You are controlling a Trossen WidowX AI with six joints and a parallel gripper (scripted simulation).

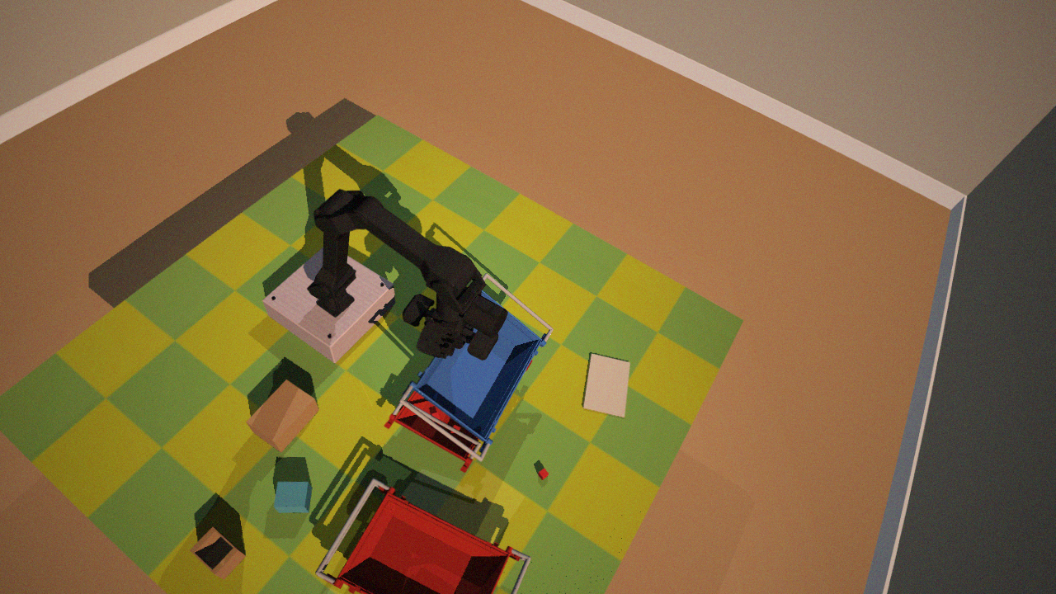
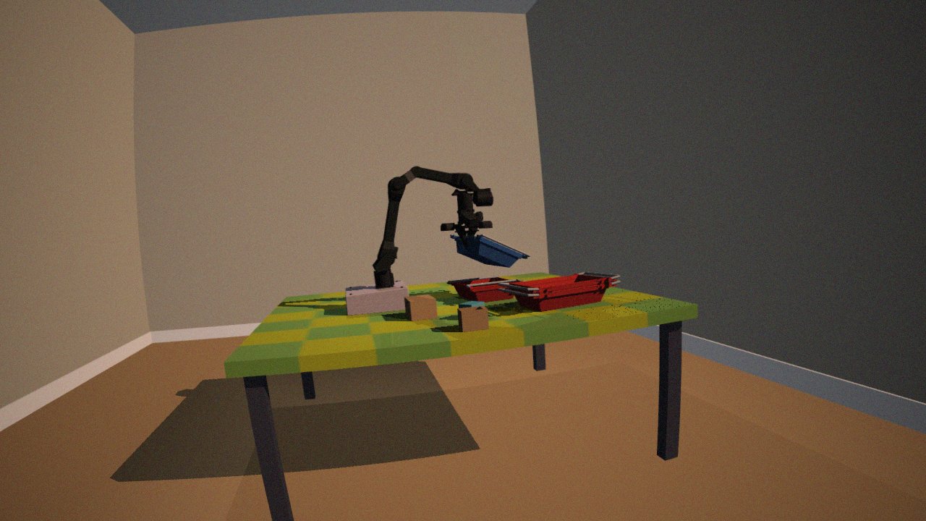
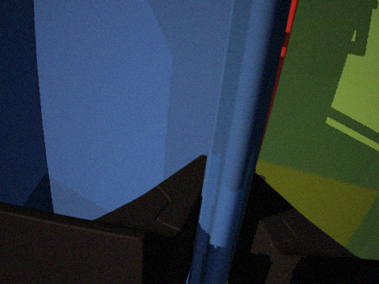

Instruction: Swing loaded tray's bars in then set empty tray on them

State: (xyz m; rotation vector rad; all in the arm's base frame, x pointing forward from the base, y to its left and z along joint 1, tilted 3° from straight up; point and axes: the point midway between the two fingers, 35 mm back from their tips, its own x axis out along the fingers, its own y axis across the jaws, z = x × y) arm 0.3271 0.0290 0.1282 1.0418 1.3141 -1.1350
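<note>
Now: the blue tray 80 mm ahead of my gripper tip and 10 mm to the left of it. Also, from my gripper tip: teal cube (400 mm to the right, 160 mm below, 80 mm behind); flat plate (300 mm ahead, 240 mm to the left, 180 mm below); small red block (300 mm ahead, 180 mm below, 40 mm to the right).
</note>
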